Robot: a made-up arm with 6 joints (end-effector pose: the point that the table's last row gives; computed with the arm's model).
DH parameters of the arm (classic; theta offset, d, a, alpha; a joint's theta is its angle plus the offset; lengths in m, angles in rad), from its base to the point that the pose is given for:
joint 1: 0 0.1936 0 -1.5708
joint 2: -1.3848 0 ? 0
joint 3: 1.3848 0 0.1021 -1.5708
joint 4: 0 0.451 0 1.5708
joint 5: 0 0 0.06 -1.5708
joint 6: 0 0.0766 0 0
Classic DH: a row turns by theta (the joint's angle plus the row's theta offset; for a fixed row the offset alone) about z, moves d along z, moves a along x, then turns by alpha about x.
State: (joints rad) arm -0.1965 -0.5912 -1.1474 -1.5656 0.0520 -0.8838
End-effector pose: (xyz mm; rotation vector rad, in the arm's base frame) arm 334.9 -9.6 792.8 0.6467 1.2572 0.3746
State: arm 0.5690 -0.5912 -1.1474 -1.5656 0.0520 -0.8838
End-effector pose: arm 248.2 225.1 792.8 0.1365 1.4741 1.0013
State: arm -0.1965 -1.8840 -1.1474 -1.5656 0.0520 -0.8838
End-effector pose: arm -465.3 149.7 675.7 0.0953 0.0782 0.4922
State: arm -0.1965 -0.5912 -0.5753 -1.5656 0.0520 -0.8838
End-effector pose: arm 356.6 -13.9 488.6 0.8838 1.7772 0.2711
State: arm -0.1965 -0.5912 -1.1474 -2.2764 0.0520 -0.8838
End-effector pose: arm 338.3 -23.9 756.7 0.1546 1.3637 -0.2080
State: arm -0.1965 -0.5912 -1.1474 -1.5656 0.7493 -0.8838
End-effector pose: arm 339.2 -75.9 795.3 1.1189 0.9268 -0.1201
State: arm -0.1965 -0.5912 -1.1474 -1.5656 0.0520 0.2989
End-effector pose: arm 334.9 -9.6 792.8 1.3535 0.7471 1.3338
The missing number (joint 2, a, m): 0.4457
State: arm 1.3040 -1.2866 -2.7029 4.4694 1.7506 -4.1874
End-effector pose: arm -143.7 -842.7 631.8 0.1044 1.8809 -0.3232
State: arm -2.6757 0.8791 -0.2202 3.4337 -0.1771 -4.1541
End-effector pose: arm -79.9 -63.5 -18.3 -1.2791 1.9348 -0.1900
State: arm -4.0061 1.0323 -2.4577 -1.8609 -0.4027 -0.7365
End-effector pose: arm -660.7 648.6 352.2 2.0569 -1.2465 -1.8688
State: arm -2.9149 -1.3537 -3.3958 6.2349 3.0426 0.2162
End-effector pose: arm 768.2 180.5 319.4 -0.0311 -1.4466 0.3997
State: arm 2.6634 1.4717 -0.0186 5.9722 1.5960 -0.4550
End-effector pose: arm 62.7 -5.6 67.6 -0.3201 0.0987 -0.9026
